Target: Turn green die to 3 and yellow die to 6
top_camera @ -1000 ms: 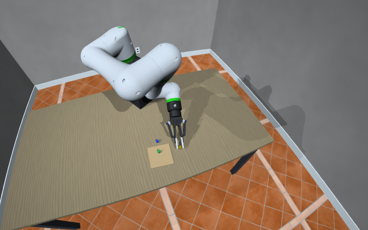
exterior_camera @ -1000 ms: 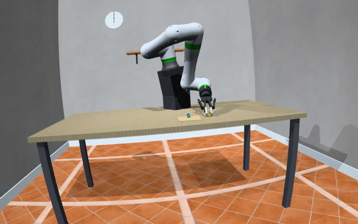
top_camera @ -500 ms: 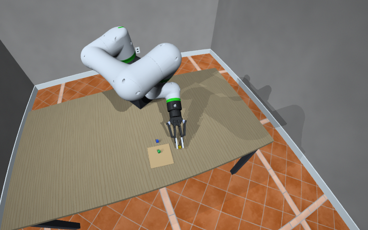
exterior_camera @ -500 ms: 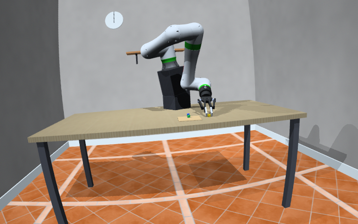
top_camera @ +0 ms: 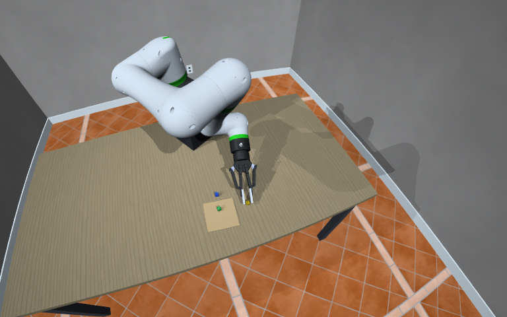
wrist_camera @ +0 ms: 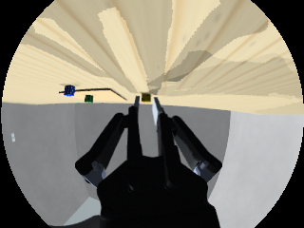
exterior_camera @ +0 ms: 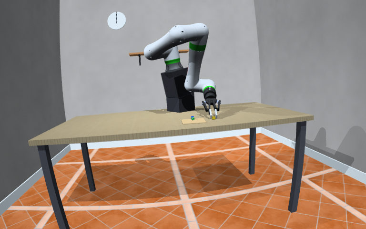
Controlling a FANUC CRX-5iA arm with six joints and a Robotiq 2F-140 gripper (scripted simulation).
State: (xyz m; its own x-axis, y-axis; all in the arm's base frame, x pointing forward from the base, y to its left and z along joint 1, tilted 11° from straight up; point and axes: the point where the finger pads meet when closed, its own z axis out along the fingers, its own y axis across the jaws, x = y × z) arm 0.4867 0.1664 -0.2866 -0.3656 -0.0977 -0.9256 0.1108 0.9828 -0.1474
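Now: hand 20 mm short of the yellow die and 20 mm above it. From my hand the other things lie so: tan mat: 130 mm to the right, 40 mm ahead, 30 mm below; then blue die: 130 mm to the right, 60 mm behind, 20 mm below; then green die: 130 mm to the right, 20 mm below, 20 mm ahead.
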